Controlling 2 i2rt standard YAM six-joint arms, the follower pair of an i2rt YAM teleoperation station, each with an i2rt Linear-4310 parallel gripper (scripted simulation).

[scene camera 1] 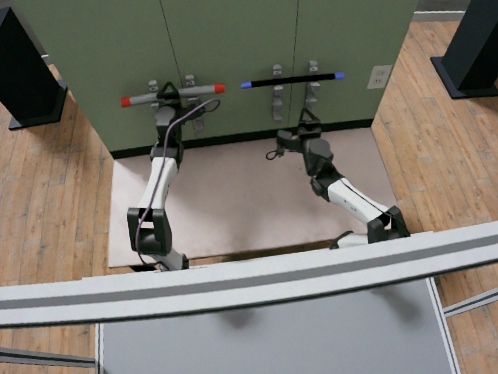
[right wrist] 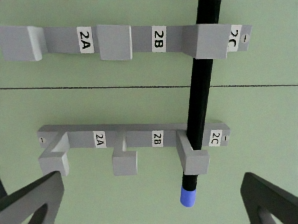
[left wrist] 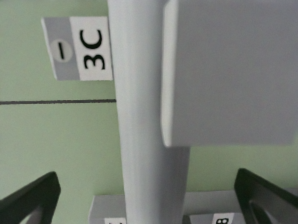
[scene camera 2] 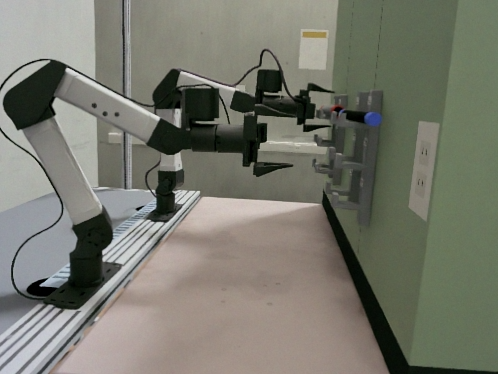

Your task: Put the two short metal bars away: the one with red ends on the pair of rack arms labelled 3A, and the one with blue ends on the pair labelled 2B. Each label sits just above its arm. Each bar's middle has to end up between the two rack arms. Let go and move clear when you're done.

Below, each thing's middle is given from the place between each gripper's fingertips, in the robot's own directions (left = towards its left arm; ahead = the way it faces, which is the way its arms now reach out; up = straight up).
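Labels:
My left gripper is right at the red-ended grey bar (scene camera 1: 216,88). The outlet plate (scene camera 2: 427,131) is 72 cm to the right of my left hand, 5 cm ahead of it and 6 cm below it.
My right gripper is 160 mm short of the outlet plate and 310 mm to the left of it. The red-ended grey bar is 120 mm ahead of my right hand, 410 mm to the left of it and 60 mm above it.

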